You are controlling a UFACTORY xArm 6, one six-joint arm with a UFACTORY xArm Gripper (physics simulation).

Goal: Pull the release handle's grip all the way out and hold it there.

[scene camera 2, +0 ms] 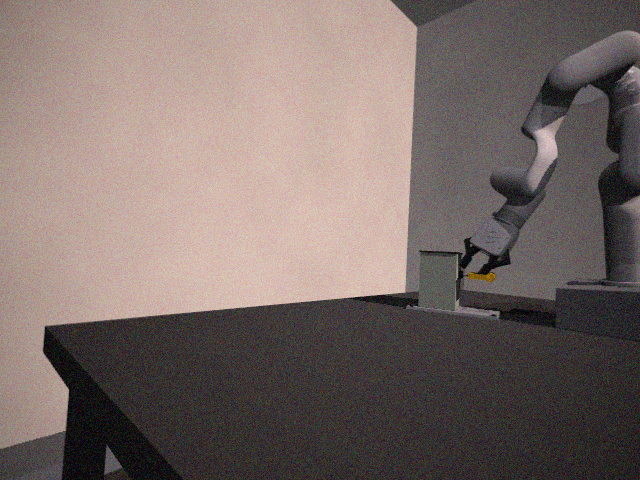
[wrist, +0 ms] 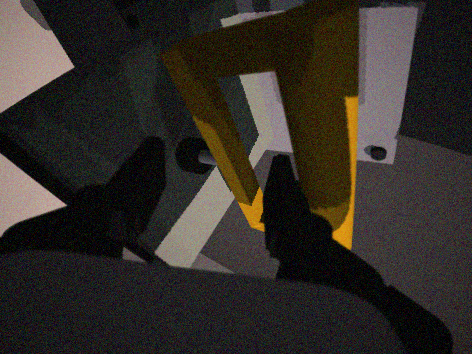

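Observation:
The yellow release handle (scene camera 2: 480,276) (wrist: 320,125) sticks out from the side of a pale green box (scene camera 2: 438,281). In the wrist view it is a loop with a thick outer grip bar, and a short grey rod joins its inner bar to a round black collar (wrist: 185,154) on the box. My gripper (scene camera 2: 472,268) (wrist: 216,169) is partly open, with nothing pinched between its fingers. In the wrist view one finger lies left of the collar, near the box face. The other finger overlaps the loop's opening, between inner bar and grip. Whether it touches the handle cannot be told.
The box stands on a light base plate (scene camera 2: 480,312) (wrist: 387,75), which has a dark round hole near its corner in the wrist view. The dark table (scene camera 2: 310,392) stretches toward the camera. The robot's grey pedestal (scene camera 2: 594,310) is at the right.

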